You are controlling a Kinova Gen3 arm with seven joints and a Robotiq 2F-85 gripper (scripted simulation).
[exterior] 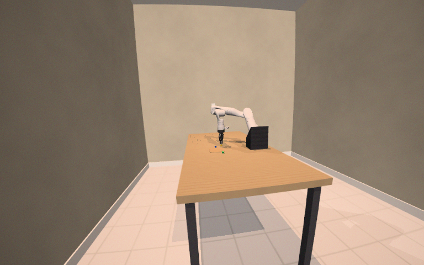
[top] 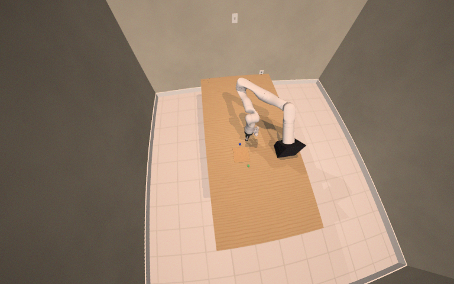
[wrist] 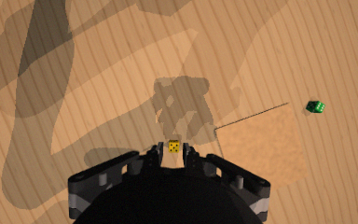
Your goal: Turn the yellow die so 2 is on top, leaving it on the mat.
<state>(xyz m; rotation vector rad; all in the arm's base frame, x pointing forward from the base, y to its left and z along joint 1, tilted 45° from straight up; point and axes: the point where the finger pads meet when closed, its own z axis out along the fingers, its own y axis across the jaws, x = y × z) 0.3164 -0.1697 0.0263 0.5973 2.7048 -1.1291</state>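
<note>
The yellow die is 4 cm below my hand. Also, from my hand: green die (25 cm to the left, 4 cm below, 4 cm ahead); blue die (7 cm ahead, 4 cm to the left, 4 cm below); tan mat (14 cm to the left, 8 cm ahead, 4 cm below).
</note>
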